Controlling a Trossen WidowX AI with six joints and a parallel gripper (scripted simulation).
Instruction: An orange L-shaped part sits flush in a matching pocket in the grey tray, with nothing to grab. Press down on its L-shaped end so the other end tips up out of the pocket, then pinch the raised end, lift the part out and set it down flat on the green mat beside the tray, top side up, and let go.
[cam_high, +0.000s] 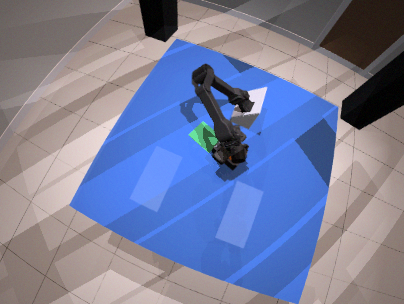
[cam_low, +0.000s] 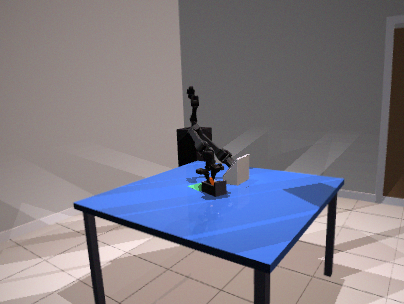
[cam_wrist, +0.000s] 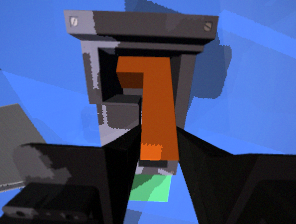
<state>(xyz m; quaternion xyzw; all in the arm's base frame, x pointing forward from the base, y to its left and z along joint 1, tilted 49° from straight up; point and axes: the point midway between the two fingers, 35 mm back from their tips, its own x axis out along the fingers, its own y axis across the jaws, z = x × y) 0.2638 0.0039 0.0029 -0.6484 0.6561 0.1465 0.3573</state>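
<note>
Now: the green mat 6 cm behind my gripper tip, 14 cm to the right of it and 8 cm below it. Also, from my gripper tip: orange L-shaped part (1 cm behind, 4 cm to the left, 3 cm below).
</note>
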